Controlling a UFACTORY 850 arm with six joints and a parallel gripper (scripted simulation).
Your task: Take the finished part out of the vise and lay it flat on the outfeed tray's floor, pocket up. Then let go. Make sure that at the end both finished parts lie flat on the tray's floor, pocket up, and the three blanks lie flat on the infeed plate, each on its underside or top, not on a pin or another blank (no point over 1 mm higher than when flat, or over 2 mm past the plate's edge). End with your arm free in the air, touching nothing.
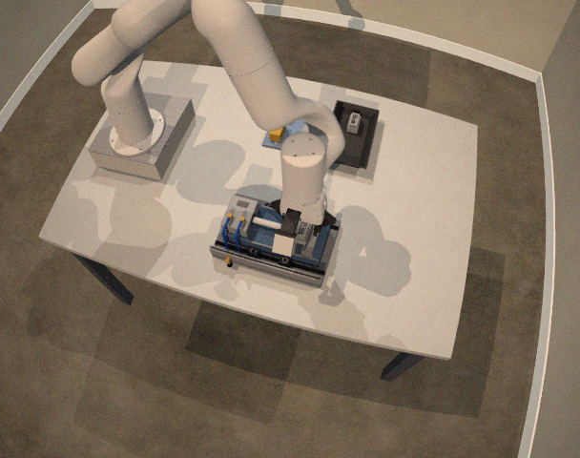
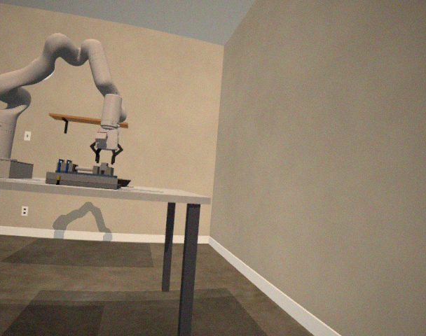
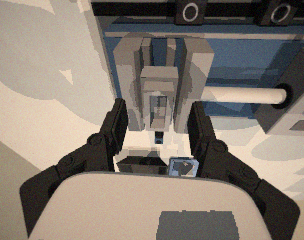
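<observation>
Now: hand 9 cm above the vise and 7 cm past it. The rest, counted from my hand: brass block: 32 cm to the left, 20 cm behind, 10 cm below; then blue fixture plate: 37 cm to the left, 15 cm behind, 12 cm below.
</observation>
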